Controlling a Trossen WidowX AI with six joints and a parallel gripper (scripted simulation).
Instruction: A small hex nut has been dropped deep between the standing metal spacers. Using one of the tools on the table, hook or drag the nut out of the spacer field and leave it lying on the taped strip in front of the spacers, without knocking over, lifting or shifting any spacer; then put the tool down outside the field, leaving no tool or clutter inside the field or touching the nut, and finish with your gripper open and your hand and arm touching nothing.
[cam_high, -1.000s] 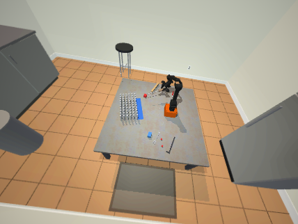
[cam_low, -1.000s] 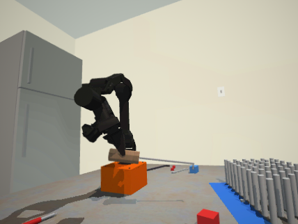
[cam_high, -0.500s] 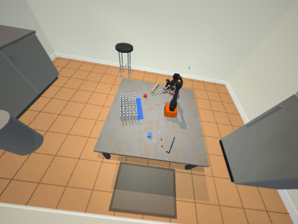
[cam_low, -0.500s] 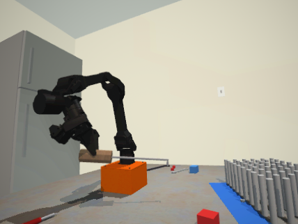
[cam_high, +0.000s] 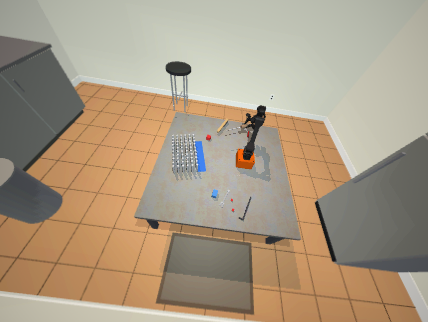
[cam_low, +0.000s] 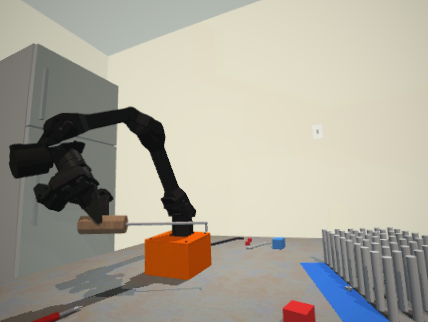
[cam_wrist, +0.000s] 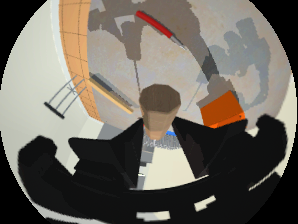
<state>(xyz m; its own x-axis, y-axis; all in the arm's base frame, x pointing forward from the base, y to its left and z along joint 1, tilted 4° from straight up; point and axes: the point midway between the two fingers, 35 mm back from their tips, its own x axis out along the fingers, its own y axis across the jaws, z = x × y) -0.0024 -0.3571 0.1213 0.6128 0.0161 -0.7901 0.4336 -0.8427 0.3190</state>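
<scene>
Right now my gripper tip is 18 cm above the red-handled tool, 9 cm past it and 3 cm to the left of it. The rest, counted from my gripper tip: blue taped strip: 43 cm ahead, 32 cm to the left, 18 cm below; then red cube: 36 cm ahead, 16 cm below, 8 cm to the left; then wooden-handled tool: 9 cm ahead, 5 cm to the left, 1 cm below.
</scene>
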